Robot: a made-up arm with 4 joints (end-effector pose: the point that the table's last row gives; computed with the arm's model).
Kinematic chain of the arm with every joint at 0, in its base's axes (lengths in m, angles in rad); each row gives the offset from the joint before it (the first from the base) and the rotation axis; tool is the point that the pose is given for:
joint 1: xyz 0 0 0.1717 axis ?
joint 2: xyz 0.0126 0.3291 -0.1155 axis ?
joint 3: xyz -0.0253 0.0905 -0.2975 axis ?
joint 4: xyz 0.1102 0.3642 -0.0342 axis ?
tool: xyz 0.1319 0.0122 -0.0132
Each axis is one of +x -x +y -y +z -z.
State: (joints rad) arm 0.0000 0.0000 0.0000 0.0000
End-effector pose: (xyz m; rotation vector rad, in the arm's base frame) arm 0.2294 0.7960 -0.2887 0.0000 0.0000 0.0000
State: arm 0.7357 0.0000 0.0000 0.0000
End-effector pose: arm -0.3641 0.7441 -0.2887 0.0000 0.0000 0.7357
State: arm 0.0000 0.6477 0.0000 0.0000
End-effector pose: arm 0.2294 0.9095 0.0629 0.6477 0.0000 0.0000
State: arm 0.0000 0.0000 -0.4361 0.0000
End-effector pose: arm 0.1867 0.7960 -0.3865 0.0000 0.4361 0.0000
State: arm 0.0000 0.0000 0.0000 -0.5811
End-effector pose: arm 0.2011 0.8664 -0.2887 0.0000 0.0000 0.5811
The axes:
joint 1: +z
joint 2: +x
joint 3: -y
joint 4: -z

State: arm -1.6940 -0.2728 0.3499 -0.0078
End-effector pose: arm 0.6762 -0.3164 -0.3194 -0.4919 -0.0294 -1.6086
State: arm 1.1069 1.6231 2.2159 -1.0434
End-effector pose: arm -0.4226 0.1279 0.6374 0.7596 -1.3396 -0.0848
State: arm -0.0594 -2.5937 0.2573 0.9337
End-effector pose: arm 0.1834 -0.1384 0.1208 -2.2630 -1.1595 -0.0512
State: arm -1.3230 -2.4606 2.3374 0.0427
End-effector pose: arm -0.1193 0.1212 -0.1643 -1.0897 -0.0594 1.3421
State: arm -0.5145 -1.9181 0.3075 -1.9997
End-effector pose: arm -0.0477 -0.1734 -0.3673 -0.8703 1.9385 1.2433
